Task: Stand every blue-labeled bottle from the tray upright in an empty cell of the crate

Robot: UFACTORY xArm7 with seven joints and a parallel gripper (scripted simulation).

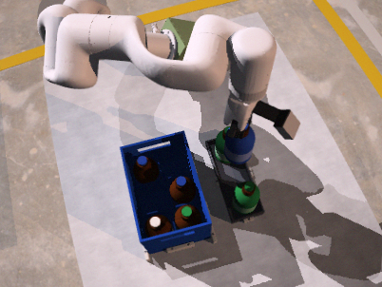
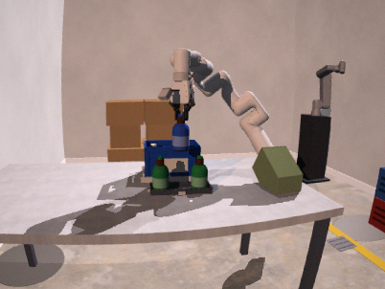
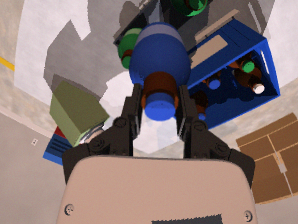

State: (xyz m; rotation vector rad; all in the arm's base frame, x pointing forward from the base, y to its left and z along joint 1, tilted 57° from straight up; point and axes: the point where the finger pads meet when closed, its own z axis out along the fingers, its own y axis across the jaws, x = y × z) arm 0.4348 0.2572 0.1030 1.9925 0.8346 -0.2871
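My gripper is now 70 mm above the blue-labeled bottle. From my hand the other things lie so: black tray (320 mm below); blue crate (250 mm below, 210 mm to the right, 10 mm ahead).
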